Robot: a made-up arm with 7 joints. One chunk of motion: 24 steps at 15 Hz.
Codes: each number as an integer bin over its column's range. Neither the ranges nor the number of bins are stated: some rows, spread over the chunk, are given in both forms.
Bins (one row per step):
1: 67 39 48 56 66 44
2: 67 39 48 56 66 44
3: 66 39 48 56 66 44
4: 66 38 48 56 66 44
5: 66 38 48 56 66 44
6: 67 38 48 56 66 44
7: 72 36 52 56 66 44
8: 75 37 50 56 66 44
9: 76 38 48 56 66 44
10: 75 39 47 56 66 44
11: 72 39 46 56 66 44
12: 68 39 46 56 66 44
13: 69 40 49 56 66 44
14: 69 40 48 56 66 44
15: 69 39 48 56 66 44
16: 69 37 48 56 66 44
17: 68 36 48 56 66 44
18: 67 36 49 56 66 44
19: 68 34 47 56 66 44
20: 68 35 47 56 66 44
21: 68 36 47 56 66 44
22: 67 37 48 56 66 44
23: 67 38 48 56 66 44
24: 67 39 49 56 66 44
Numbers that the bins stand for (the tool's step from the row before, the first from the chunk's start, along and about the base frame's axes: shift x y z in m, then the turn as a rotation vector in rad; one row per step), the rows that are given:
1: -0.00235 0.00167 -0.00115 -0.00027 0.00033 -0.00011
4: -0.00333 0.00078 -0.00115 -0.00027 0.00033 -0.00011
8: 0.00548 -0.00011 0.00172 -0.00027 0.00033 -0.00011
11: 0.00255 0.00167 -0.00402 -0.00027 0.00033 -0.00011
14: -0.00039 0.00256 -0.00115 -0.00027 0.00033 -0.00011
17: -0.00137 -0.00100 -0.00115 -0.00027 0.00033 -0.00011
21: -0.00137 -0.00100 -0.00259 -0.00027 0.00033 -0.00011
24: -0.00235 0.00167 0.00028 -0.00027 0.00033 -0.00011
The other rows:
2: -0.00235 0.00167 -0.00115 -0.00027 0.00033 -0.00011
3: -0.00333 0.00167 -0.00115 -0.00027 0.00033 -0.00011
5: -0.00333 0.00078 -0.00115 -0.00027 0.00033 -0.00011
6: -0.00235 0.00078 -0.00115 -0.00027 0.00033 -0.00011
7: 0.00255 -0.00100 0.00459 -0.00027 0.00033 -0.00011
9: 0.00646 0.00078 -0.00115 -0.00027 0.00033 -0.00011
10: 0.00548 0.00167 -0.00259 -0.00027 0.00033 -0.00011
12: -0.00137 0.00167 -0.00402 -0.00027 0.00033 -0.00011
13: -0.00039 0.00256 0.00028 -0.00027 0.00033 -0.00011
15: -0.00039 0.00167 -0.00115 -0.00027 0.00033 -0.00011
16: -0.00039 -0.00011 -0.00115 -0.00027 0.00033 -0.00011
18: -0.00235 -0.00100 0.00028 -0.00027 0.00033 -0.00011
19: -0.00137 -0.00278 -0.00259 -0.00027 0.00033 -0.00011
20: -0.00137 -0.00189 -0.00259 -0.00027 0.00033 -0.00011
22: -0.00235 -0.00011 -0.00115 -0.00027 0.00033 -0.00011
23: -0.00235 0.00078 -0.00115 -0.00027 0.00033 -0.00011

